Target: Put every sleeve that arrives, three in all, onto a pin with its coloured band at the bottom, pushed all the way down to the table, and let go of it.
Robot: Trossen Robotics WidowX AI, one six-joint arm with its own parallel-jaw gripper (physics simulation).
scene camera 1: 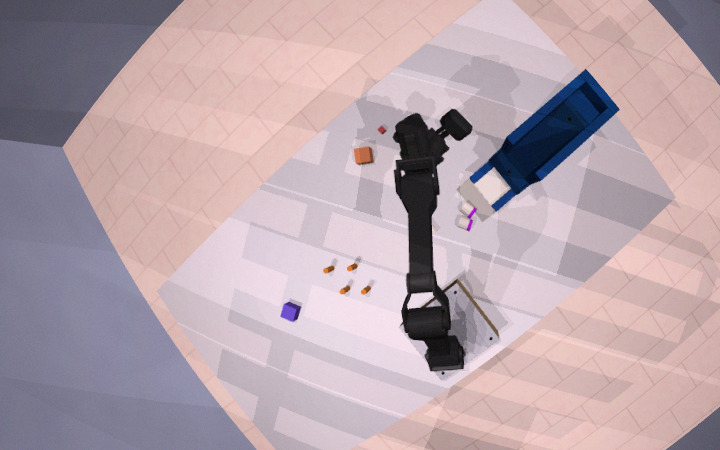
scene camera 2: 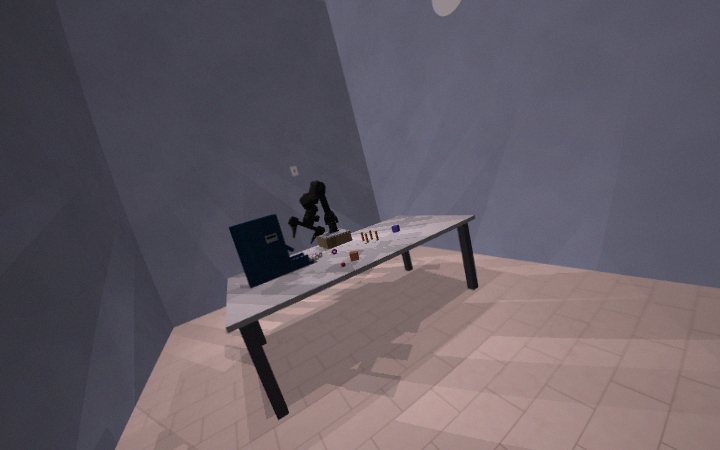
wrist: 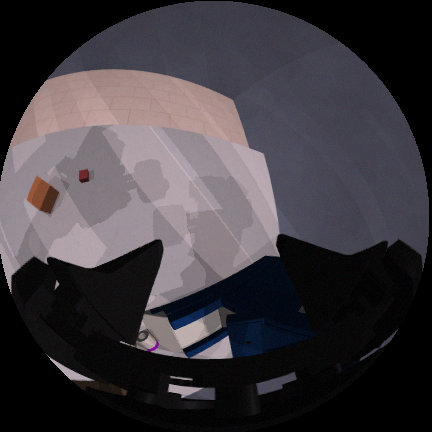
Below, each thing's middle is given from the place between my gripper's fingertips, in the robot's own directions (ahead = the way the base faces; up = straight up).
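Orange block (wrist: 42, 195): my hand is 150 mm above it, 220 mm to the right of it and 60 mm short of it.
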